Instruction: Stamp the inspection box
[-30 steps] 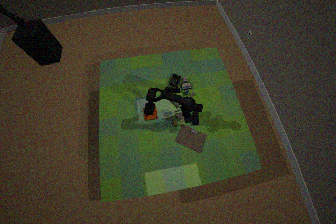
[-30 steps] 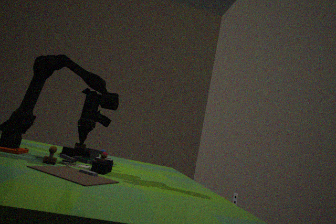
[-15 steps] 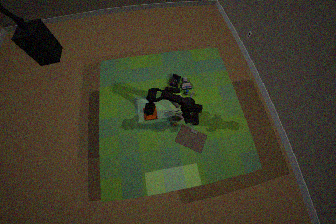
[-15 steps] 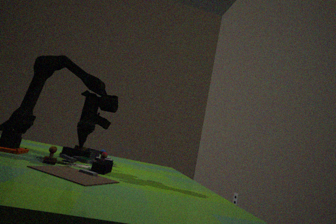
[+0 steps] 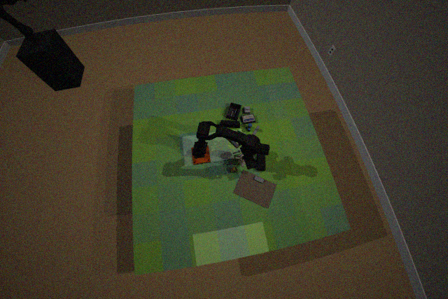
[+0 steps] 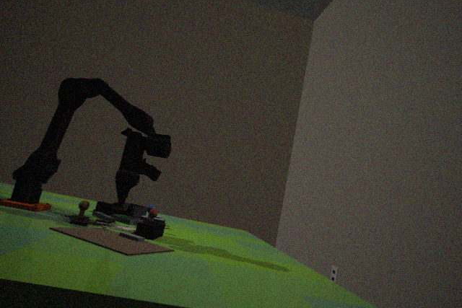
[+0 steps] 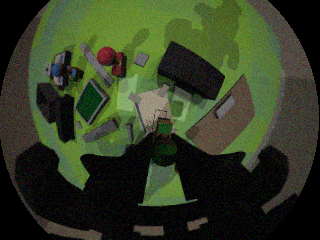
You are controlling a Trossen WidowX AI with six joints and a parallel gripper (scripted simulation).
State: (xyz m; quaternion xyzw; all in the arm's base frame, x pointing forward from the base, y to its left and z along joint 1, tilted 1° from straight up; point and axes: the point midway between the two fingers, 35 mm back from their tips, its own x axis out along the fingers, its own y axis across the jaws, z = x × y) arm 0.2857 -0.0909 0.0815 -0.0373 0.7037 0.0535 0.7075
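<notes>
Right now the tan-knobbed stamp is 8 cm behind my gripper tip, 6 cm to the right of it and 4 cm below it. Also, from my gripper tip: grey strip (17 cm to the left, 11 cm ahead, 6 cm below); black box (10 cm ahead, 5 cm below, 4 cm to the right); red-knobbed stamp (9 cm to the left, 9 cm ahead, 4 cm below).
</notes>
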